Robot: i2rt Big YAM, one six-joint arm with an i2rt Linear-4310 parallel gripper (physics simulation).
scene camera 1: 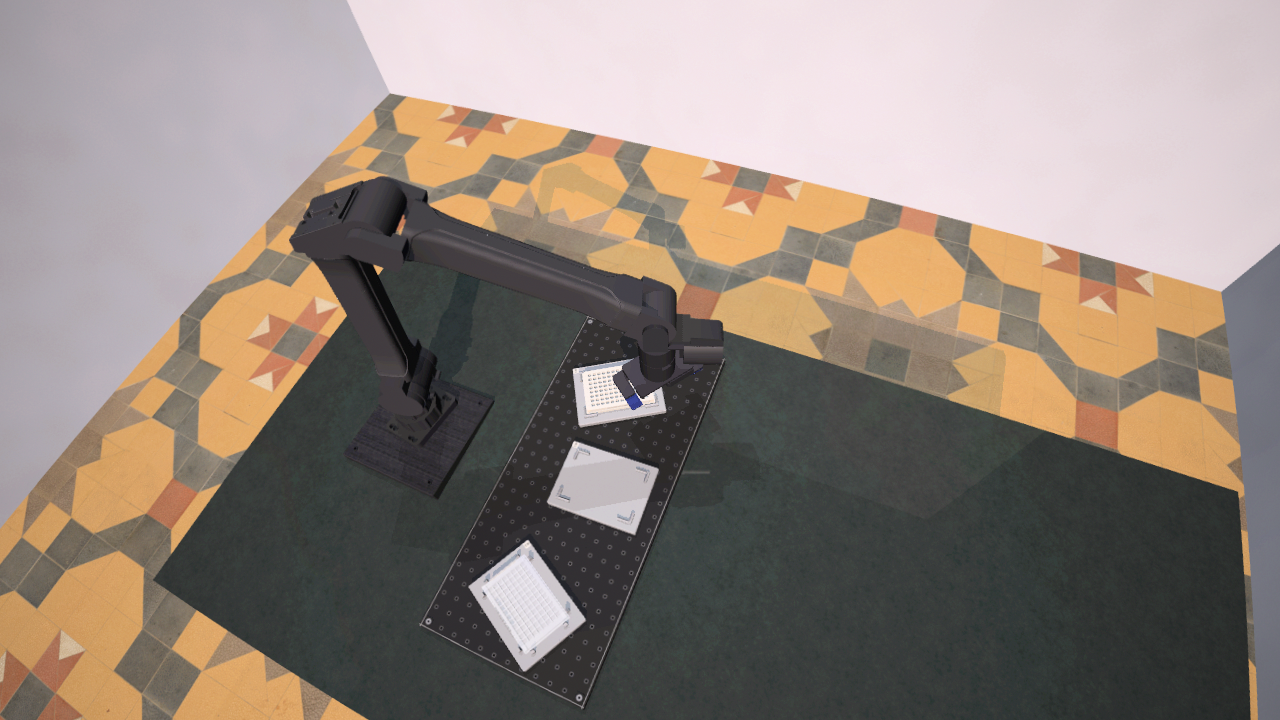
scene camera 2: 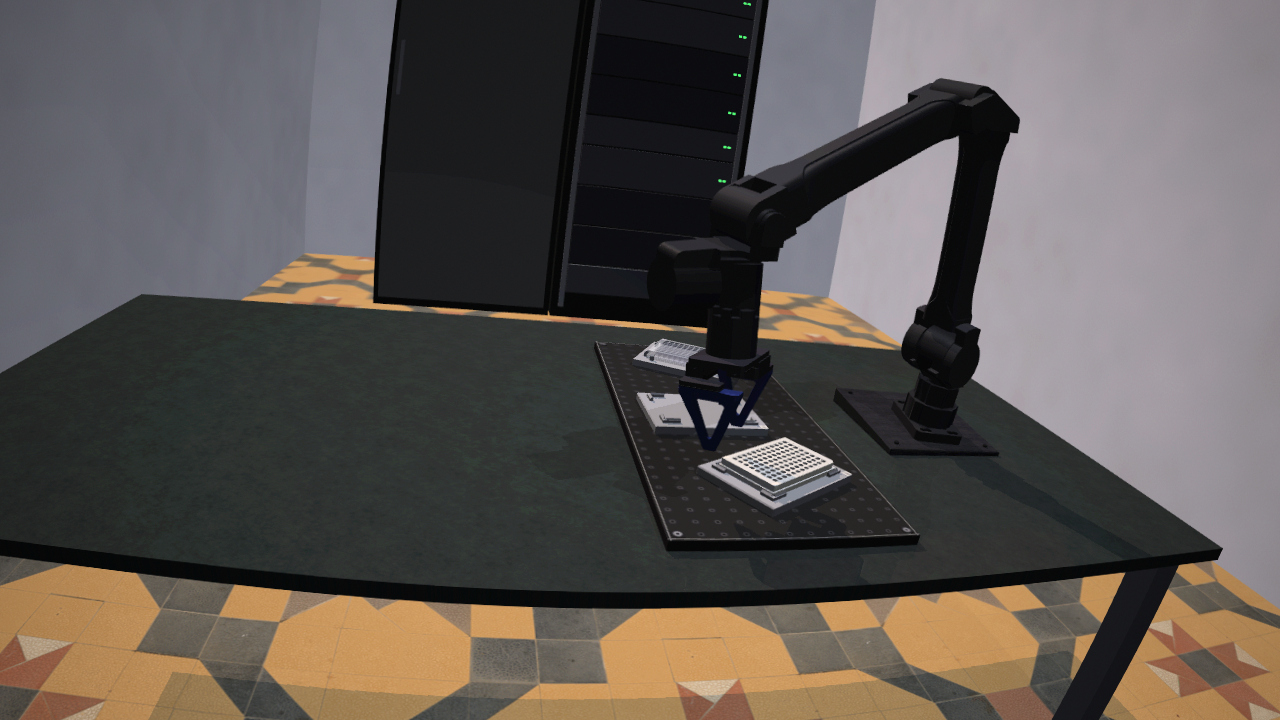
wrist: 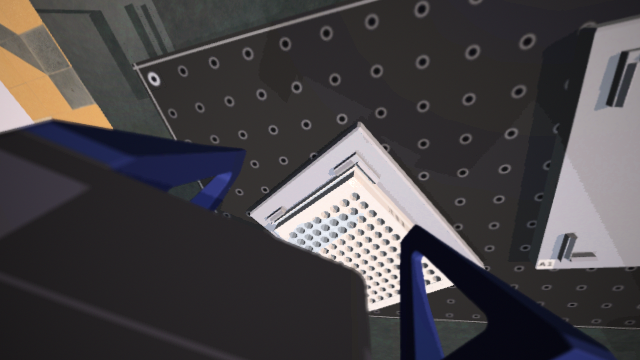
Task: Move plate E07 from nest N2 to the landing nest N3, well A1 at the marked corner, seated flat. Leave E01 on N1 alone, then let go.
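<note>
A cream plate with round wells [scene camera 1: 608,389] [scene camera 2: 778,461] [wrist: 360,240] sits on a pale nest [scene camera 1: 617,419] [wrist: 362,142] at one end of the board. The middle nest [scene camera 1: 602,486] [scene camera 2: 671,413] [wrist: 600,200] is empty, with raised corner brackets; its A1 mark shows in the wrist view. A white plate [scene camera 1: 526,598] [scene camera 2: 673,351] sits on the far-end nest [scene camera 1: 575,619]. Plate and nest names cannot be read. My gripper [scene camera 1: 666,385] [scene camera 2: 725,434] [wrist: 328,198] is open and empty, pointing down above board level, offset from the cream plate's centre. Its wrist hides part of that plate.
A black perforated board [scene camera 1: 501,528] [scene camera 2: 644,483] [wrist: 400,90] carries the three nests on a dark green table [scene camera 1: 850,555] [scene camera 2: 313,447]. The arm's base plate [scene camera 1: 375,465] [scene camera 2: 877,429] stands beside the board. A dark equipment cabinet [scene camera 2: 474,161] stands behind the table in scene camera 2.
</note>
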